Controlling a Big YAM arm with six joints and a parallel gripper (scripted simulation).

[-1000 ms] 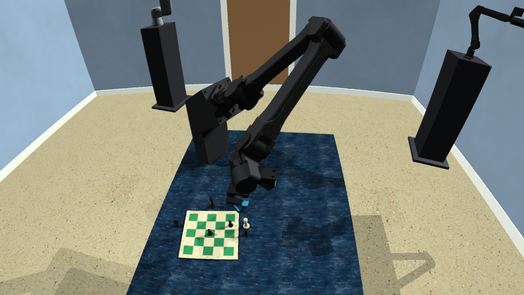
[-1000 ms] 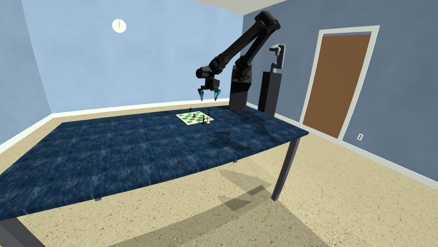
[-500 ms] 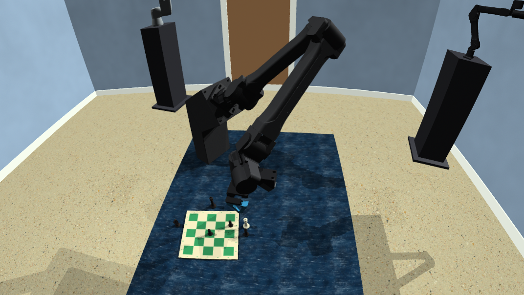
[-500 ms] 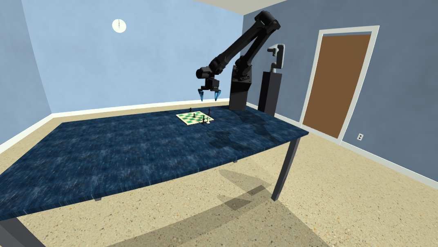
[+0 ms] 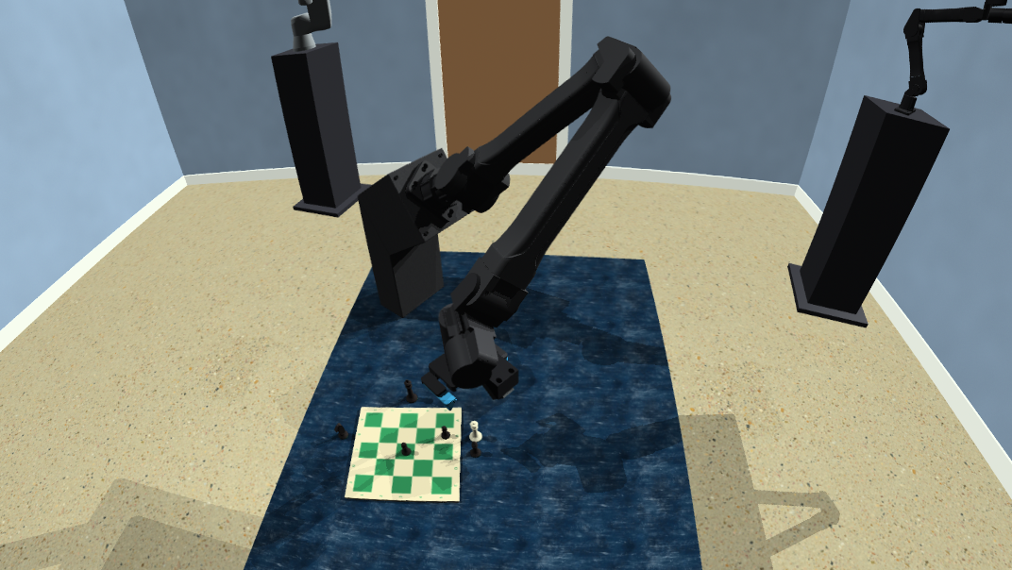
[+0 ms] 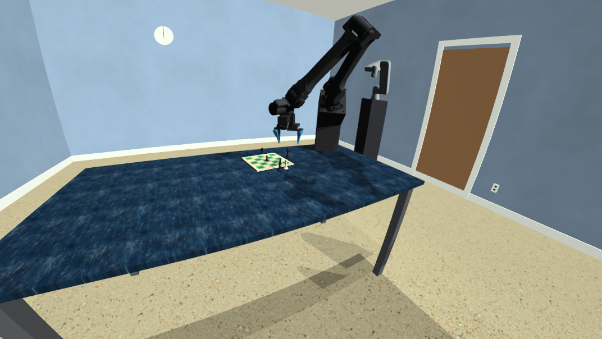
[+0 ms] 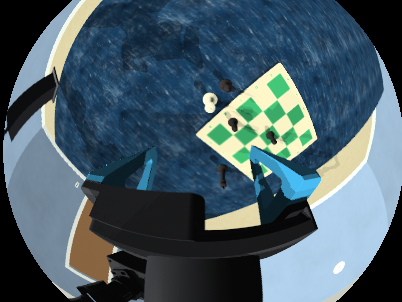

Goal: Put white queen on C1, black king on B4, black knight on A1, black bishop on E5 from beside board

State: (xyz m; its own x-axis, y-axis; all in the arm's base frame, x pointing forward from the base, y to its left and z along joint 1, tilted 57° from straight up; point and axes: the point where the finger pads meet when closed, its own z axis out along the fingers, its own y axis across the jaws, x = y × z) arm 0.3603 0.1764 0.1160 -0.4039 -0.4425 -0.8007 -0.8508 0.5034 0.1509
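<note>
Now: hand 10 mm short of the white queen, 10 mm to the right of it and 110 mm above it. From my hand the other things lie so: black king 30 mm behind, 160 mm to the right, 110 mm below; then cream board 100 mm ahead, 110 mm to the right, 140 mm below.
</note>
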